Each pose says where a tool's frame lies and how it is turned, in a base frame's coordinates. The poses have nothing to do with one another.
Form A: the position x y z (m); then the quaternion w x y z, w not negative.
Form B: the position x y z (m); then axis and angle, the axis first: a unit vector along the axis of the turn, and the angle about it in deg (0 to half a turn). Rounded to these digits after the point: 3 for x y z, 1 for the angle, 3 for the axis.
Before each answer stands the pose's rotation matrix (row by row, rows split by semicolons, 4 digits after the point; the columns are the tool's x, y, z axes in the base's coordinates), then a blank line. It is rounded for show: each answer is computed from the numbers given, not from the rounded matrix.
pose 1, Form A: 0.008, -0.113, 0.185, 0.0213, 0.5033, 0.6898, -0.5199
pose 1, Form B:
-0.4924 0.7166 -0.4940; 0.6723 -0.0473 -0.7388; -0.5528 -0.6959 -0.4584

0.008, -0.113, 0.185, 0.503, 0.690, -0.520, 177.6
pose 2, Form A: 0.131, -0.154, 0.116, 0.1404, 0.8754, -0.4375, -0.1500
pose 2, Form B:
0.5722 -0.7239 -0.3855; -0.8081 -0.5777 -0.1146; -0.1398 0.3771 -0.9156

0.131, -0.154, 0.116, 0.884, -0.442, -0.152, 163.9
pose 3, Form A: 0.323, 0.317, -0.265, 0.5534, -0.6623, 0.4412, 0.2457
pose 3, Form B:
0.4899 -0.8564 0.1629; -0.3125 0.0019 0.9499; -0.8138 -0.5163 -0.2667

0.323, 0.317, -0.265, -0.795, 0.530, 0.295, 112.8
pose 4, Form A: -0.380, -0.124, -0.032, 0.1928, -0.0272, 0.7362, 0.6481
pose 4, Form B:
-0.9242 -0.2900 0.2486; 0.2099 0.1584 0.9648; -0.3192 0.9438 -0.0855

-0.380, -0.124, -0.032, -0.028, 0.750, 0.661, 157.8
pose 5, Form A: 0.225, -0.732, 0.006, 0.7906, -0.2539, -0.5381, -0.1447
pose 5, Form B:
0.3790 0.5020 -0.7774; 0.0444 0.8292 0.5572; 0.9243 -0.2457 0.2920

0.225, -0.732, 0.006, -0.415, -0.879, -0.236, 75.5
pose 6, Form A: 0.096, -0.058, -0.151, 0.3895, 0.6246, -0.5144, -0.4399
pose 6, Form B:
0.0837 -0.2999 -0.9503; -0.9853 -0.1673 -0.0340; -0.1488 0.9392 -0.3095

0.096, -0.058, -0.151, 0.678, -0.559, -0.478, 134.2
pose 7, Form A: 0.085, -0.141, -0.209, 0.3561, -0.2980, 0.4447, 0.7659
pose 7, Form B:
-0.5688 -0.8105 -0.1398; 0.2804 -0.3509 0.8935; -0.7732 0.4690 0.4269

0.085, -0.141, -0.209, -0.319, 0.476, 0.820, 138.3
